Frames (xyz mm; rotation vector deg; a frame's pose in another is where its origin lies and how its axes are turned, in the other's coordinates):
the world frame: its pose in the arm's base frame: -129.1 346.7 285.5 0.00 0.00 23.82
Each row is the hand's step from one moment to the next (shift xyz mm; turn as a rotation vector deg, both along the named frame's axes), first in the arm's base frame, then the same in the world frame.
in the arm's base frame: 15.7 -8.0 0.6 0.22 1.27 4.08
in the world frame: 11.1 -13.7 0.6 0.71 1.07 4.08
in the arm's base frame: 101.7 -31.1 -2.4 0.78 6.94 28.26
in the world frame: 80.5 -69.5 -2.4 3.52 6.03 28.26
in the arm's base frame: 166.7 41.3 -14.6 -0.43 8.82 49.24
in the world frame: 169.2 -29.5 -14.6 3.17 8.24 49.24
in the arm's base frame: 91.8 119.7 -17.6 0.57 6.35 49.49
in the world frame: 132.3 72.4 -17.6 3.09 5.58 49.49
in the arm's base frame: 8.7 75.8 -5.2 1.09 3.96 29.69
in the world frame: 38.6 65.8 -5.2 2.60 3.18 29.69
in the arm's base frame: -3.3 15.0 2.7 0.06 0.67 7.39
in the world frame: 3.0 15.1 2.7 0.33 0.59 7.39
